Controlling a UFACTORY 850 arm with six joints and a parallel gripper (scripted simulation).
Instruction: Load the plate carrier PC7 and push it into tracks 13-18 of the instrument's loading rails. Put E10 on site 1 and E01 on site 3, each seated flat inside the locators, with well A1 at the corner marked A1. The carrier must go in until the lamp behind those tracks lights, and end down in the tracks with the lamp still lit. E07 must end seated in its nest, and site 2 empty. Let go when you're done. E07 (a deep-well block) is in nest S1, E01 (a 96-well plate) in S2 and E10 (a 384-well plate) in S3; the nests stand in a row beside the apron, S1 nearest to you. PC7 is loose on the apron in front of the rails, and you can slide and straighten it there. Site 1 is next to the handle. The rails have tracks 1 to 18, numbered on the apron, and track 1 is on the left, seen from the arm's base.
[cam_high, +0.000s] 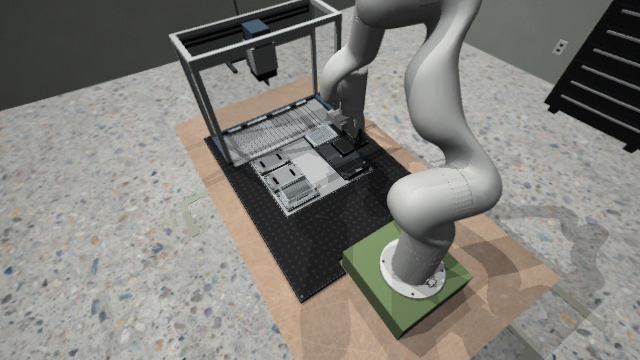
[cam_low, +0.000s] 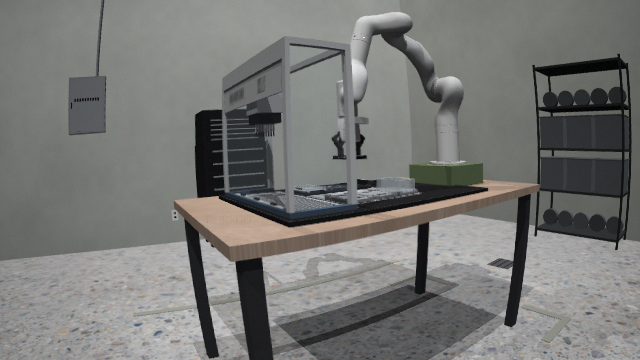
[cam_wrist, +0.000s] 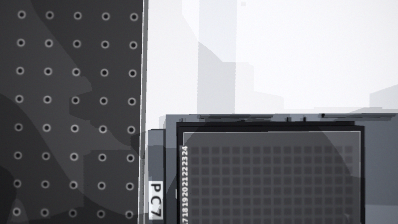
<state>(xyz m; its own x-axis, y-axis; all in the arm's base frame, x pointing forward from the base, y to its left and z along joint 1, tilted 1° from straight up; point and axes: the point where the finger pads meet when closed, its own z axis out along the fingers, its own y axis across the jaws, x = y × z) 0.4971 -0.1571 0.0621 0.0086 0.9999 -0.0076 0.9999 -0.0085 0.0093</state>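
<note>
Now: hand 120 mm above the dark plate carrier PC7 and 100 mm short of it. The rest, counted from my hand: deep-well block E07: 260 mm to the left, 110 mm below, 10 mm behind; then 96-well plate E01: 210 mm ahead, 120 mm below; then dark 384-well plate E10: 10 mm below.
</note>
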